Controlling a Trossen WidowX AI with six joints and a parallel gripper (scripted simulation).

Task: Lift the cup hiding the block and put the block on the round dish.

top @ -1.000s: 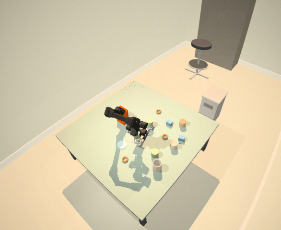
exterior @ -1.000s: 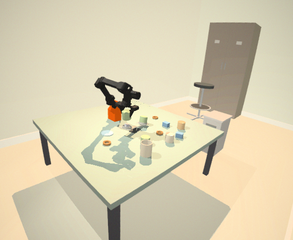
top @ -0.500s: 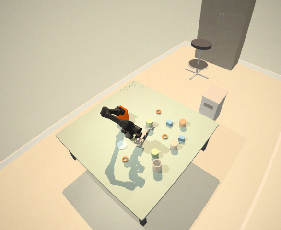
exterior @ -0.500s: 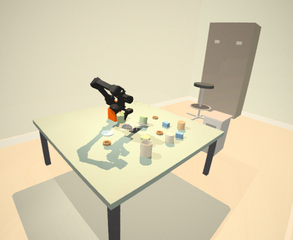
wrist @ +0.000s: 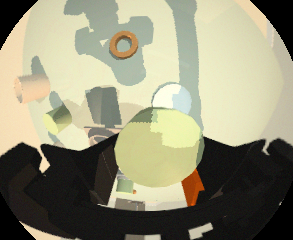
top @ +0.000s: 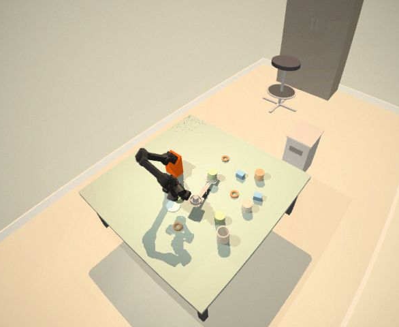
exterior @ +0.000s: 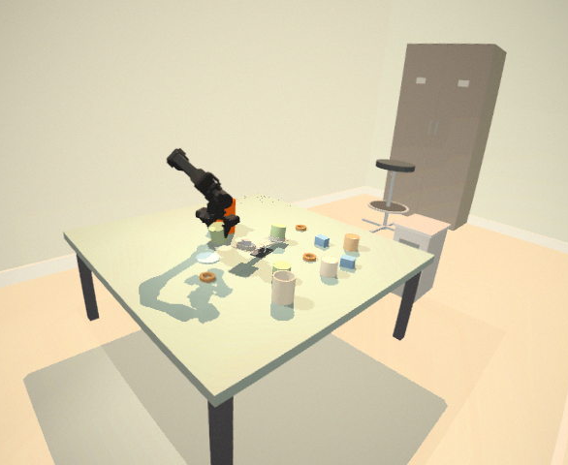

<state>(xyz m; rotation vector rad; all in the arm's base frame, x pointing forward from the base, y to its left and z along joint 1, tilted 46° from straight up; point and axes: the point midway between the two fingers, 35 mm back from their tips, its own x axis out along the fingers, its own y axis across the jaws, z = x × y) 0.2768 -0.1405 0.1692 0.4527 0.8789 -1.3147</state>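
The round pale blue dish is 12 cm below my gripper tip, 5 cm behind it and 2 cm to the right of it. Also, from my gripper tip: tall beige cup: 37 cm ahead, 8 cm below, 1 cm to the left; balance beam: 21 cm to the left, 8 cm below, 4 cm ahead; cream cup: 36 cm ahead, 31 cm to the left, 8 cm below.
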